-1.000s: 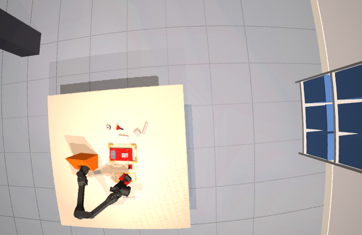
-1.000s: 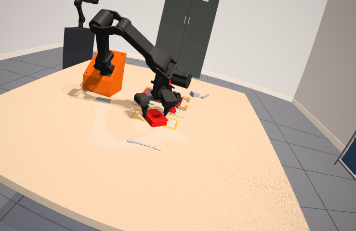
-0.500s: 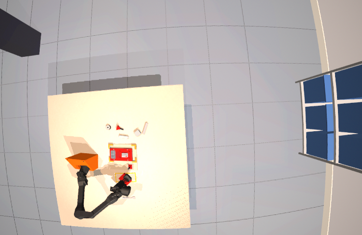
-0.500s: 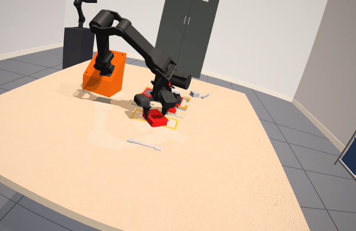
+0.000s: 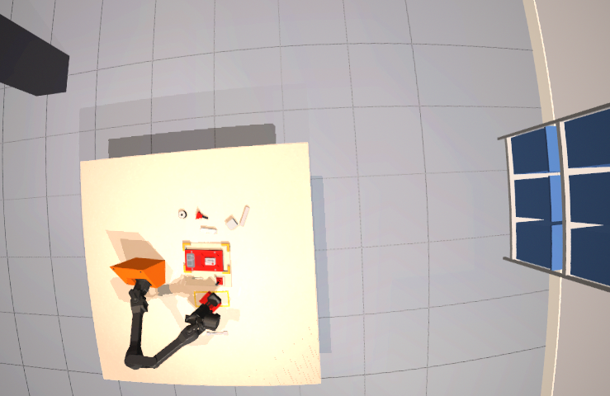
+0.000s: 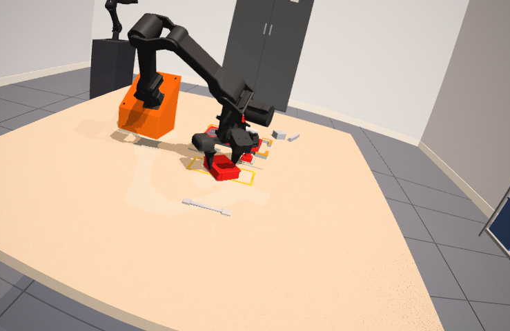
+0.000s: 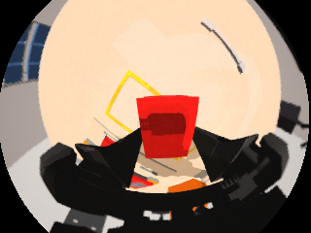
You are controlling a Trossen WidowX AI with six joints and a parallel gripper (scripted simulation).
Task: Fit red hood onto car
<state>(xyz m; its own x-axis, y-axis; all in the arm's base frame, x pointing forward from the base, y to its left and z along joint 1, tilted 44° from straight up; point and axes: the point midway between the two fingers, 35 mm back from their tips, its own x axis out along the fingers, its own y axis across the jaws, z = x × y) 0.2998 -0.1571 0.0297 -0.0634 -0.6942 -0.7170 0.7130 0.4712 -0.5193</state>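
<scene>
Right now my gripper tip is 21 cm to the right of the orange-cornered jig. Also, from my gripper tip: white rod: 2 cm ahead, 18 cm to the right, 1 cm below; then red hood: right at my gripper tip; then wheel: 13 cm behind, 46 cm to the left, 1 cm below.
</scene>
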